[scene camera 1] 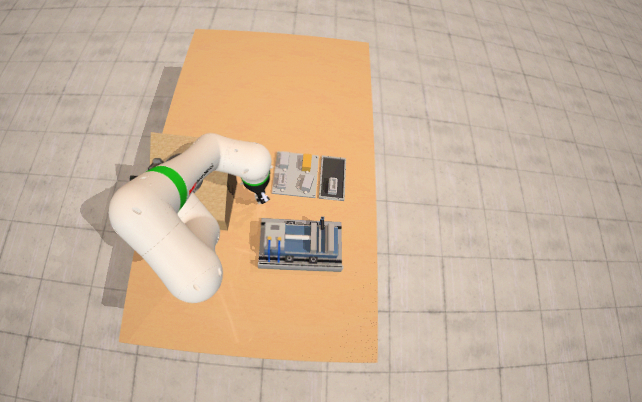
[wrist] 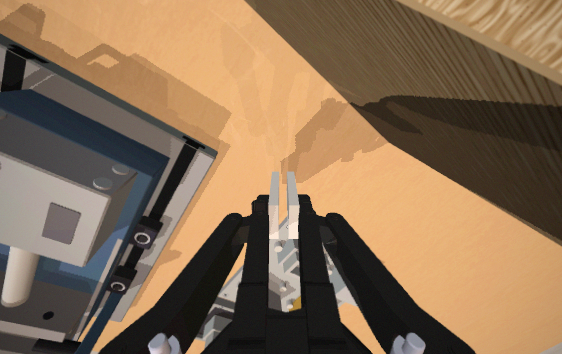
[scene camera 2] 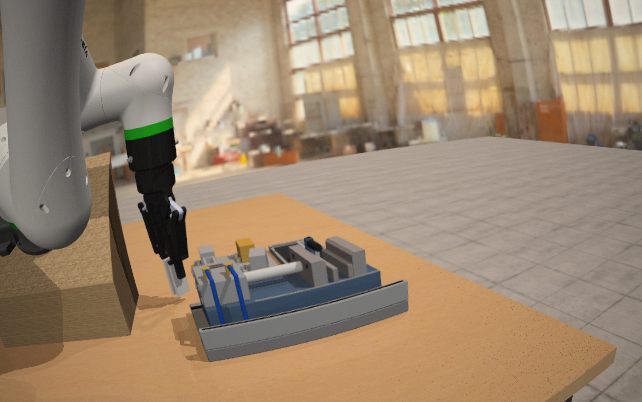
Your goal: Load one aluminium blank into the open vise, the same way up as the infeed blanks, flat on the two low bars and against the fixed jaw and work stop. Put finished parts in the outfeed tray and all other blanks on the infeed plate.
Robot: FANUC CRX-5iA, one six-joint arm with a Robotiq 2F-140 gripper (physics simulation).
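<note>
My gripper [scene camera 1: 262, 199] [scene camera 2: 177, 285] [wrist: 282, 184] points down above the table between the wooden base and the vise. Its pads stand nearly together, with a thin empty gap between them. The vise [scene camera 1: 300, 267] [scene camera 2: 310, 312] [wrist: 82, 212] is open; no blank shows between its moving jaw [scene camera 1: 314, 237] and fixed jaw [scene camera 1: 331, 237]. The infeed plate [scene camera 1: 295, 161] bears two plain grey blocks [scene camera 1: 283, 160] [scene camera 1: 306, 183], a yellow block [scene camera 1: 306, 162] [scene camera 2: 245, 249] and a stepped grey part [scene camera 1: 282, 180]. A grey part [scene camera 1: 332, 185] with a recessed top lies in the dark outfeed tray [scene camera 1: 332, 167].
The wooden base block [scene camera 1: 216, 205] [scene camera 2: 100, 300] [wrist: 450, 100] stands close beside the gripper. Two blue hoses [scene camera 1: 274, 250] [scene camera 2: 225, 297] rise from the vise's near end. A black work stop [scene camera 1: 322, 223] [scene camera 2: 313, 244] stands by the jaws. The plate and tray lie behind the vise in scene camera 2.
</note>
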